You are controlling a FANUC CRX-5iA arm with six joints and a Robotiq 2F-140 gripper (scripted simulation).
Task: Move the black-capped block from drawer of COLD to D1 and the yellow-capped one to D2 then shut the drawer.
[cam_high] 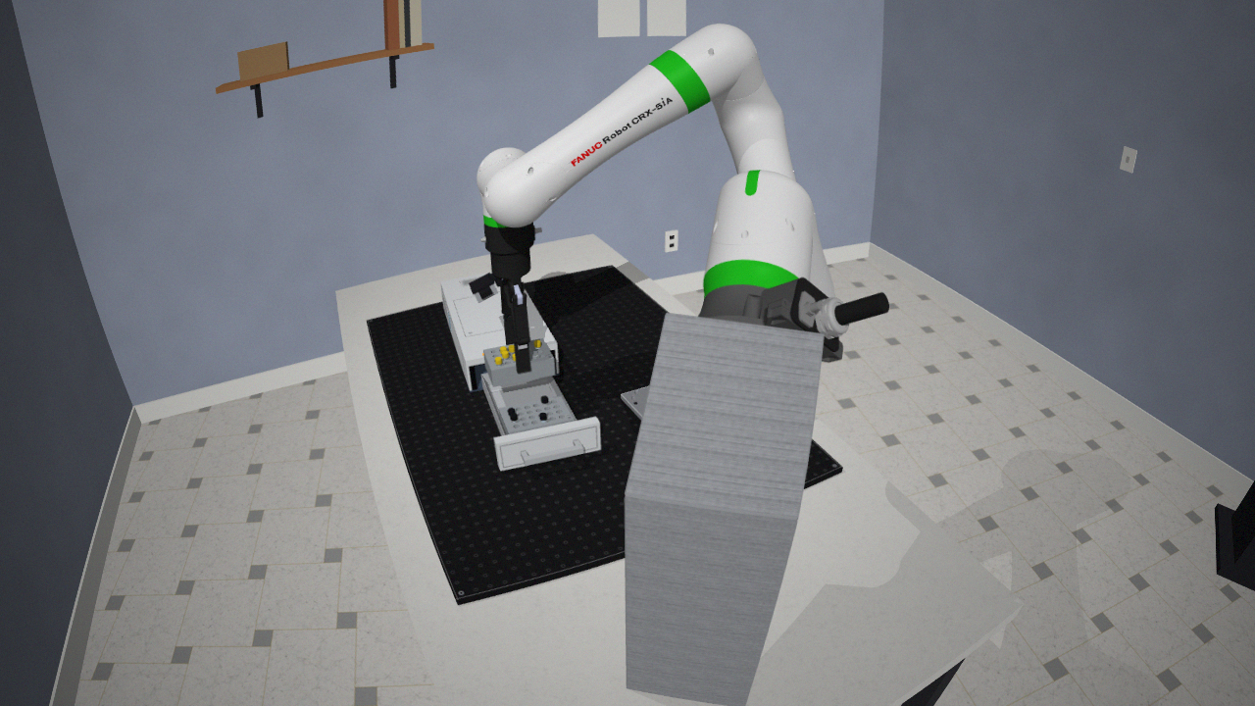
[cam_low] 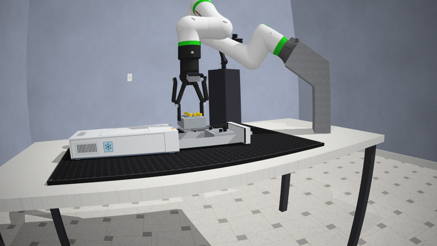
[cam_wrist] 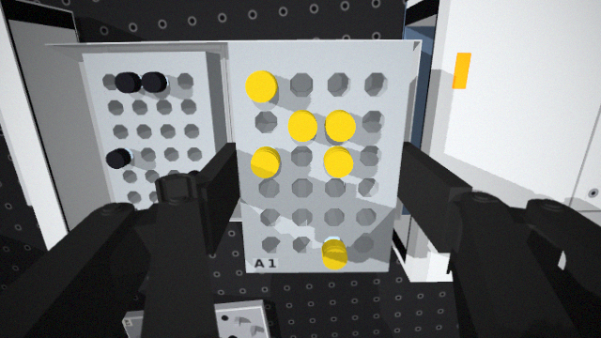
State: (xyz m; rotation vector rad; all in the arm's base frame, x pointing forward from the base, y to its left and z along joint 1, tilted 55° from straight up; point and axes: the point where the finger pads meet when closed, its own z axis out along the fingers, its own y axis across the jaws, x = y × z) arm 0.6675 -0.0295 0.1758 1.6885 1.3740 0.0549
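My gripper is now 90 mm above the drawer, 70 mm past it and 40 mm to the right of it. Round my hand: white cooler (100 mm ahead, 90 mm below, 50 mm to the right); then grey plate (230 mm behind, 180 mm to the right, 130 mm below); then cooling block (30 mm below).
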